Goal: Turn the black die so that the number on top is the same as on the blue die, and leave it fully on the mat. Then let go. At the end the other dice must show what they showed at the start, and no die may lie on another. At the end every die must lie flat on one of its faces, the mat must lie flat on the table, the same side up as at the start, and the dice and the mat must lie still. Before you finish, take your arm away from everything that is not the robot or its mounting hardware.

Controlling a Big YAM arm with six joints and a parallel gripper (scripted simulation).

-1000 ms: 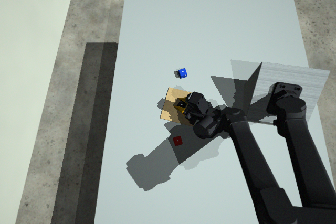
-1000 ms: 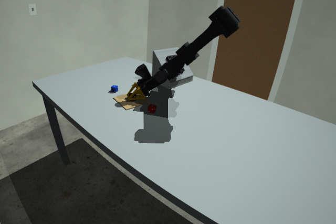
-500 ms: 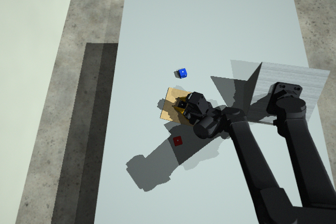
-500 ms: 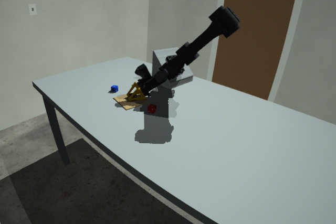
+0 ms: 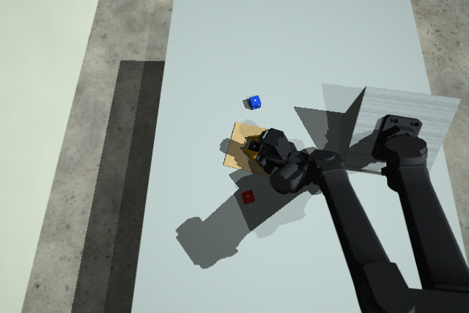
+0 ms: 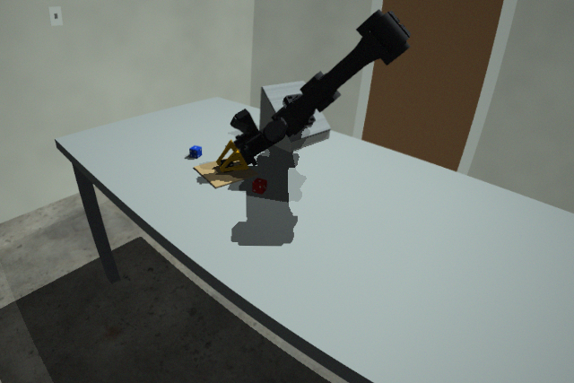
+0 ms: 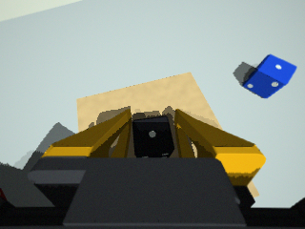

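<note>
Now: hand 20 mm past the black die and 10 mm to the right of it. Round my hand: red die: 150 mm to the left, 20 mm behind, 10 mm below; then blue die: 140 mm to the right, 10 mm below; then tan mat: 20 mm below, 10 mm behind.
</note>
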